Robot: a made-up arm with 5 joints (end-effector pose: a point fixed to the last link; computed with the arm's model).
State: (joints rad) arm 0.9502 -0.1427 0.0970 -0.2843 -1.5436
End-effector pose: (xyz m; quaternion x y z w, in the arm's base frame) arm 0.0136 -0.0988 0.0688 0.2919 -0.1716 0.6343 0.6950
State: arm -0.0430 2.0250 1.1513 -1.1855 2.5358
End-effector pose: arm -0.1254 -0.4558 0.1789 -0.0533 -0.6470 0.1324 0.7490
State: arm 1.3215 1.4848 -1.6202 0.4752 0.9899
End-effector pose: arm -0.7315 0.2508 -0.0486 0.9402 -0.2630 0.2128 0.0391
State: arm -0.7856 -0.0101 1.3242 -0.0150 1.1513
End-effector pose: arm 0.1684 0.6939 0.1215 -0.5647 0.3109 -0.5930 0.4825
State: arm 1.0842 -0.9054 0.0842 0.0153 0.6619
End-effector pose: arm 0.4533 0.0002 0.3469 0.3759 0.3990 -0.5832 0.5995
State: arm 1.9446 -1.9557 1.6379 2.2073 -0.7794
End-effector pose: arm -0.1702 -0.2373 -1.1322 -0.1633 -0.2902 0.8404 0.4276
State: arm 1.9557 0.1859 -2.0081 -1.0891 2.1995
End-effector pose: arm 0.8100 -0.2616 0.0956 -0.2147 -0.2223 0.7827 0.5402
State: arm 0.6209 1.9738 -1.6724 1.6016 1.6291
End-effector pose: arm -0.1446 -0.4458 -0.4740 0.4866 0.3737 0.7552 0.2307
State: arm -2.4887 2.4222 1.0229 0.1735 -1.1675
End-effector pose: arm -0.2899 0.7128 -0.0411 -0.0715 -0.9520 0.1413 0.2618
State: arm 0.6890 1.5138 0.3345 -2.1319 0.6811
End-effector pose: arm 0.2699 -0.4197 -0.2395 -0.3104 -0.7986 0.0599 0.5122
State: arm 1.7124 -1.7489 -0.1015 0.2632 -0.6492
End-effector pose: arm 0.4523 -0.0697 -0.1469 0.6407 0.2945 -0.4414 0.5549
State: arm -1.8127 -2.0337 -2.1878 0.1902 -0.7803
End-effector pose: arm 0.0457 0.0401 1.1843 0.8640 0.2726 -0.0243 0.4226
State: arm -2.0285 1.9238 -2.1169 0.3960 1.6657
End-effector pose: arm -0.8537 -0.0370 0.3311 0.0429 0.3468 -0.1185 0.9294
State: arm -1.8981 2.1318 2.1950 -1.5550 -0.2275
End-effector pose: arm -0.2364 0.7250 -0.2758 0.0405 -0.5001 -0.2263 0.8349
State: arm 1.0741 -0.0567 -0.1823 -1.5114 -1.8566
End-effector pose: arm 0.0847 -0.1725 -0.1870 -0.1292 0.1762 0.7205 0.6582
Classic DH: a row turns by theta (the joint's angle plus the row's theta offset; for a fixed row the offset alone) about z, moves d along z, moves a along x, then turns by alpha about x. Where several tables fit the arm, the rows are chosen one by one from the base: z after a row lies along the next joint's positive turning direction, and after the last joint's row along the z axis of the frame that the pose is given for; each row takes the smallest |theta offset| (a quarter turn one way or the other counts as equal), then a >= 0, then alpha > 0; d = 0 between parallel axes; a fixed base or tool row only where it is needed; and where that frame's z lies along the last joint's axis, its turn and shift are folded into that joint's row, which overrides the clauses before.
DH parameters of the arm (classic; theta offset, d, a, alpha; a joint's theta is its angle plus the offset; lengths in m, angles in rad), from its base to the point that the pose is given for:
base (fixed): 1.5708 0.0691 0 1.5708
joint 1: 0 -0.0063 -0.2941 -1.5708
joint 2: -1.5708 0.1685 0.3589 -1.5708
joint 3: -1.5708 0.14 0.068 -1.5708
joint 4: -1.5708 -0.3261 0.383 1.5708
joint 5: -1.4449 0 0.239 3.1416
tool (fixed): -3.0157 -0.1571 0 0

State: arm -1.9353 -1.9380 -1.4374 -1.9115 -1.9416
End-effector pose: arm -0.1848 0.1185 0.6608 -0.4337 -0.0393 -0.8896 0.1377
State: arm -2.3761 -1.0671 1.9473 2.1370 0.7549
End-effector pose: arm 0.5072 1.1955 0.6892 0.5822 -0.4923 -0.5396 0.3571
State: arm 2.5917 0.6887 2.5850 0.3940 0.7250
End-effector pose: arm 0.1870 -0.8398 0.2249 0.1008 0.3900 0.6713 0.6222
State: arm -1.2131 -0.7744 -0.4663 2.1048 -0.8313
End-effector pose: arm -0.0735 0.2299 0.1611 0.1432 -0.4426 0.5680 0.6789
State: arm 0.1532 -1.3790 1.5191 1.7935 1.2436
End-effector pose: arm 0.3466 -1.3615 0.4440 -0.5617 -0.4334 0.5439 0.4481
